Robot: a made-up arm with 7 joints. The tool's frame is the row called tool. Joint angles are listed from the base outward.
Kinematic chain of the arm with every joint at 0, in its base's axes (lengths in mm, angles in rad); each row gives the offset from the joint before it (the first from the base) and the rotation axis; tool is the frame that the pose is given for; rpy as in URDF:
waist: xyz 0 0 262 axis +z
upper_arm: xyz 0 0 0 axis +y
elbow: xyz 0 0 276 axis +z
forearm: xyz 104 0 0 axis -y
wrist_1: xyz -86 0 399 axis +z
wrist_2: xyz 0 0 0 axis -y
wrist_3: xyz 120 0 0 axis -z
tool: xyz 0 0 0 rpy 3.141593 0 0
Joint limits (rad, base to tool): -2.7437..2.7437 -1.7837..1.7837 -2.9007..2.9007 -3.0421..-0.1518 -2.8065..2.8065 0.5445..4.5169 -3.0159..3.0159
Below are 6 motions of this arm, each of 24 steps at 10 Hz.
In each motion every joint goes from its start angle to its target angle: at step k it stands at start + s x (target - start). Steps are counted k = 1, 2, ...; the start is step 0. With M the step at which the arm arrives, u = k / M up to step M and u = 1 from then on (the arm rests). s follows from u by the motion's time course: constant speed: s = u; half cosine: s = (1 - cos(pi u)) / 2; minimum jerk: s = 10 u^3 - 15 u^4 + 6 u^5.
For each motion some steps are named. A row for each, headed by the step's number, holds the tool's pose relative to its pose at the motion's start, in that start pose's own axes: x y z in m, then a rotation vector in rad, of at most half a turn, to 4 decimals.
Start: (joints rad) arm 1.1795 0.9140 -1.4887 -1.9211 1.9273 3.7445 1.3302
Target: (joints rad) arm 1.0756 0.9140 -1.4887 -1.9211 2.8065 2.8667 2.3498
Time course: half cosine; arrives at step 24
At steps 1, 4, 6, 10, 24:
1: 0.0005 0.0000 0.0006 -0.0039 0.0015 0.0074
4: 0.0073 0.0009 0.0096 -0.0594 0.0244 0.1174
6: 0.0163 0.0028 0.0206 -0.1268 0.0546 0.2593
10: 0.0426 0.0138 0.0491 -0.3009 0.1453 0.6728
24: 0.0975 0.0773 0.1079 -0.7286 0.3991 1.8782

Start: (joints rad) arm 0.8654 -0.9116 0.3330 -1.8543 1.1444 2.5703 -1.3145
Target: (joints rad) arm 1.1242 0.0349 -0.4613 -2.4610 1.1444 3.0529 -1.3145
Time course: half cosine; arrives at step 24
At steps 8, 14, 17, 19, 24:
8: -0.2099 0.0947 0.0323 -0.1278 -0.2366 0.3156
14: -0.5230 0.0911 0.0082 -0.2996 -0.7232 0.6694
17: -0.6348 0.0490 -0.0365 -0.3713 -0.9884 0.7697
19: -0.6813 0.0218 -0.0673 -0.4077 -1.1360 0.8044
24: -0.7222 -0.0101 -0.1063 -0.4476 -1.3059 0.8275

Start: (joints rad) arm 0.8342 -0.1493 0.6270 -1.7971 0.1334 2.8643 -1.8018
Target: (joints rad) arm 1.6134 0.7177 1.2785 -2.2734 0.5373 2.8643 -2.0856
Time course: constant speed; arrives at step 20
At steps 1, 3, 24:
1: 0.0291 -0.0168 0.0272 0.0466 0.0873 -0.0014
3: 0.0950 -0.0539 0.0718 0.1412 0.2606 -0.0097
24: 0.6197 -0.4688 -0.1450 1.0273 1.6003 -0.3357

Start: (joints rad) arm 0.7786 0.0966 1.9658 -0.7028 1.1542 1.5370 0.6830
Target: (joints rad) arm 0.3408 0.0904 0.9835 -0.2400 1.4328 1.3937 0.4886
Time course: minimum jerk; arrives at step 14
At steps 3, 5, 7, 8, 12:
3: -0.0070 0.0003 -0.0380 -0.0076 0.0832 -0.0189
5: -0.0416 -0.0037 -0.1240 -0.0461 0.2915 -0.0728
7: -0.1214 -0.0207 -0.2108 -0.1508 0.5765 -0.1570
8: -0.1697 -0.0337 -0.2360 -0.2288 0.7161 -0.1994
12: -0.2870 -0.0729 -0.2385 -0.5050 1.0404 -0.2852

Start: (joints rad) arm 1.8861 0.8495 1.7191 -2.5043 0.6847 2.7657 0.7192
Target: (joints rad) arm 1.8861 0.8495 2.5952 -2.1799 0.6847 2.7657 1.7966
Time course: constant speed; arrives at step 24
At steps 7, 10, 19, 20, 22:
7: -0.1292 -0.0618 0.0031 0.0408 -0.0947 0.0620
10: -0.1899 -0.0777 0.0004 0.0487 -0.1454 0.0909
19: -0.3800 -0.0843 -0.0253 0.0229 -0.3222 0.1849
20: -0.4010 -0.0811 -0.0299 0.0148 -0.3432 0.1958
22: -0.4426 -0.0725 -0.0402 -0.0051 -0.3852 0.2180

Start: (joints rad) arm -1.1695 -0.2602 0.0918 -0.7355 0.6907 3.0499 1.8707
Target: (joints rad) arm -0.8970 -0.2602 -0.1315 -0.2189 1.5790 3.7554 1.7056
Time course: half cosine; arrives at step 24
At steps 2, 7, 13, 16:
2: -0.0008 -0.0029 -0.0034 0.0163 -0.0121 0.0131
7: -0.0063 -0.0289 -0.0387 0.1855 -0.1291 0.1549
13: -0.0055 -0.0596 -0.1074 0.5151 -0.3089 0.4776
16: -0.0034 -0.0645 -0.1376 0.6605 -0.3643 0.6544

